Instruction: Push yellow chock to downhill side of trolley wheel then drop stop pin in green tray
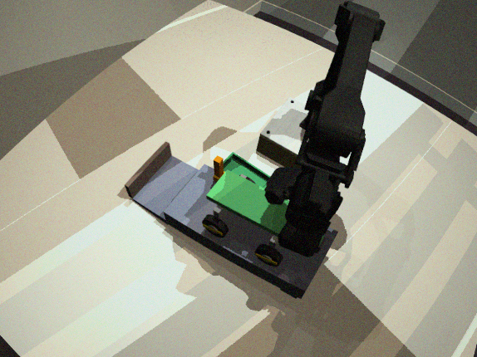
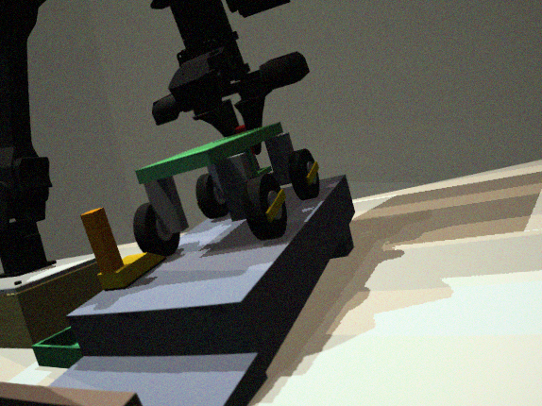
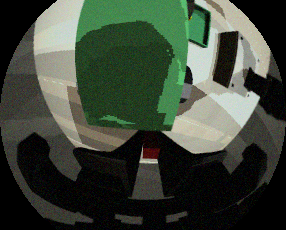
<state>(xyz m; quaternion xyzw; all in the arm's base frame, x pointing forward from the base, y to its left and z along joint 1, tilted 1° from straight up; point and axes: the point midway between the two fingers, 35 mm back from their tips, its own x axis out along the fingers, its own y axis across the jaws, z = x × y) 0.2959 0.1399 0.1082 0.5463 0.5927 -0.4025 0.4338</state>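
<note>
Now: gripper tip 22 cm to the left of the yellow chock, 6 cm above it and 2 cm past it. Round my gripper tip: trolley (11 cm to the right, 3 cm below, 3 cm ahead); red-headed stop pin (right at my gripper tip); ramp (12 cm to the right, 9 cm below, 3 cm ahead).
</note>
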